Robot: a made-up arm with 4 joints.
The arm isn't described. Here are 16 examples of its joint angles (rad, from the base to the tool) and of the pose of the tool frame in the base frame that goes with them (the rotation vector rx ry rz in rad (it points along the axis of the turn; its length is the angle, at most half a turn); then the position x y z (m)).
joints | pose
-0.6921 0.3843 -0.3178 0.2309 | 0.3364 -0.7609 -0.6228 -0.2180 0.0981 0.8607
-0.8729 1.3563 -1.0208 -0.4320 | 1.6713 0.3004 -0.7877 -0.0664 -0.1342 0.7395
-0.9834 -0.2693 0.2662 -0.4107 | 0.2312 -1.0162 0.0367 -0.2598 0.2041 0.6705
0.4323 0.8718 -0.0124 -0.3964 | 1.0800 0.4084 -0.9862 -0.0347 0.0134 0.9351
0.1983 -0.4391 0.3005 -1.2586 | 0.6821 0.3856 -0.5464 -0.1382 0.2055 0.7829
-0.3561 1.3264 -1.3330 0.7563 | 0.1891 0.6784 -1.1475 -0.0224 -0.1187 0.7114
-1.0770 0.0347 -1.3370 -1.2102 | 2.0501 -1.1830 -0.7547 -0.2220 -0.1072 0.7450
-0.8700 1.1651 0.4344 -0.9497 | 1.7477 0.0838 0.8796 -0.2983 -0.0556 0.7882
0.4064 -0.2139 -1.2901 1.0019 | -1.6926 0.2327 -1.4100 0.0210 -0.0140 0.8324
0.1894 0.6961 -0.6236 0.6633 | -0.2518 0.2687 -1.0839 -0.0090 0.0188 0.8770
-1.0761 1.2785 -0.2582 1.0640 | 0.3950 -0.9433 -0.2679 -0.2591 -0.0291 0.8307
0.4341 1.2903 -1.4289 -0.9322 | 1.1426 0.5685 -2.7076 -0.1848 -0.1371 0.7042
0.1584 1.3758 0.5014 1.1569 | 0.2966 -0.4931 -0.4276 -0.2036 0.0100 1.0305
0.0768 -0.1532 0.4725 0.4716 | -0.5375 -0.3452 0.0274 -0.2169 0.2988 0.8208
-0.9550 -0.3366 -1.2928 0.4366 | 0.0315 -1.1574 -1.8125 -0.2088 0.0111 0.8472
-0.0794 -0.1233 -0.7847 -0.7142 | 0.6031 -0.5419 -1.2460 -0.1057 0.0470 0.8780
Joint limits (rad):
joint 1: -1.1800..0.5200
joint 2: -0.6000..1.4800
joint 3: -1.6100..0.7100
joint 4: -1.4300..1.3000
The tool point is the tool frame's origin. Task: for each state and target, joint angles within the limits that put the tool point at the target. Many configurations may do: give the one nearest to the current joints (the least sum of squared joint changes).
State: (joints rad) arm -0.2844 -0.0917 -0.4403 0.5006
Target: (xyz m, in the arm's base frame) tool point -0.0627 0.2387 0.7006
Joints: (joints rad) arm 0.4372 -0.6000 -0.2300 1.0280
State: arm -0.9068 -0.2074 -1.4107 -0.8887
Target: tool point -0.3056 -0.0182 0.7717
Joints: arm -1.0266 -0.6000 -1.5788 -0.6772
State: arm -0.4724 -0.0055 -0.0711 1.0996
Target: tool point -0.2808 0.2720 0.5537
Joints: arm -0.5644 -0.5126 0.6740 1.0350
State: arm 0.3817 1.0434 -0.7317 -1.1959
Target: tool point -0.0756 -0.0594 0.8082
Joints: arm 0.4673 0.9456 -0.5646 -1.3553
